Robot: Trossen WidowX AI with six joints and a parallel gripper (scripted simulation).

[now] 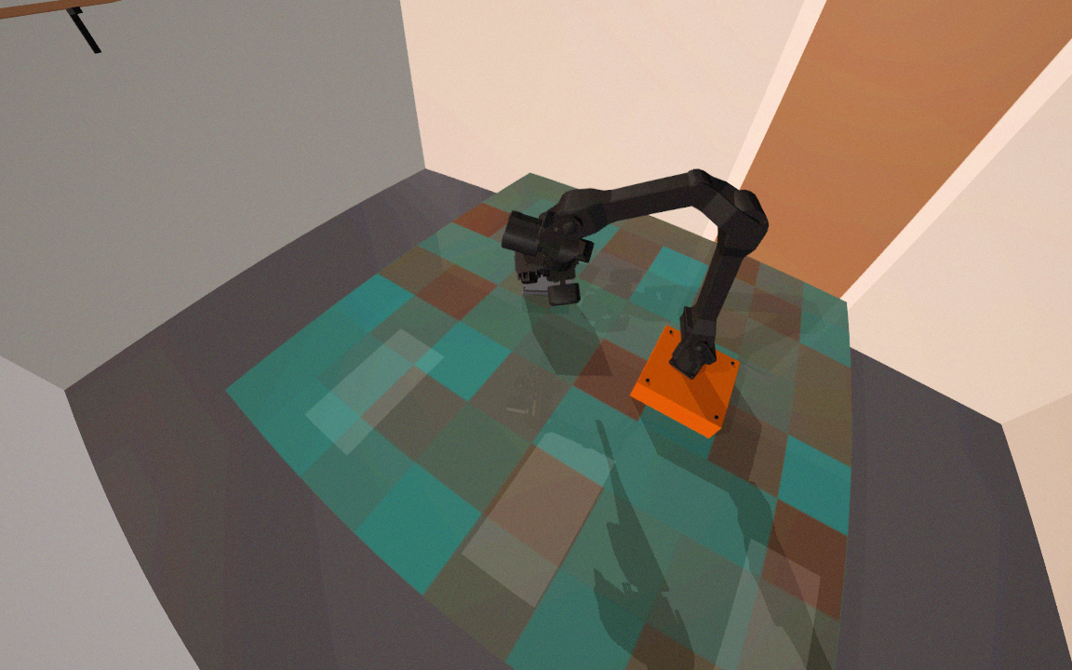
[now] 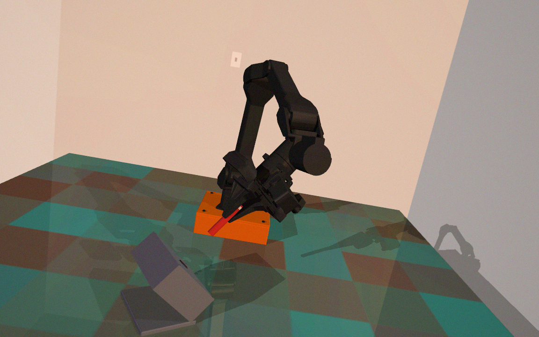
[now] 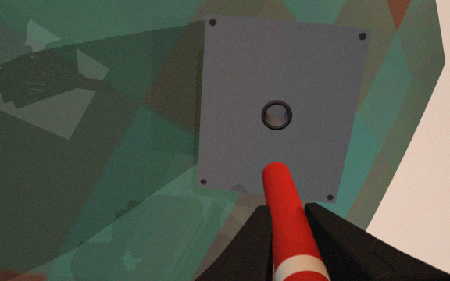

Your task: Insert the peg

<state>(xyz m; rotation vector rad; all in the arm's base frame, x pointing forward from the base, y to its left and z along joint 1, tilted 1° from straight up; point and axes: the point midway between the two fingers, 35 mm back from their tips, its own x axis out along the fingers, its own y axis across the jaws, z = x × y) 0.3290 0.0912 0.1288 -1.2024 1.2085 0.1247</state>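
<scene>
The hole lies 6 cm ahead of my gripper tip, 5 cm to the right of it and 8 cm below it. Also, from my gripper tip: grey sloped panel: 8 cm ahead, 6 cm to the right, 10 cm below; flat foot plate: 9 cm ahead, 8 cm to the right, 16 cm below; red round peg: 1 cm behind, 1 cm to the left, 1 cm above.
</scene>
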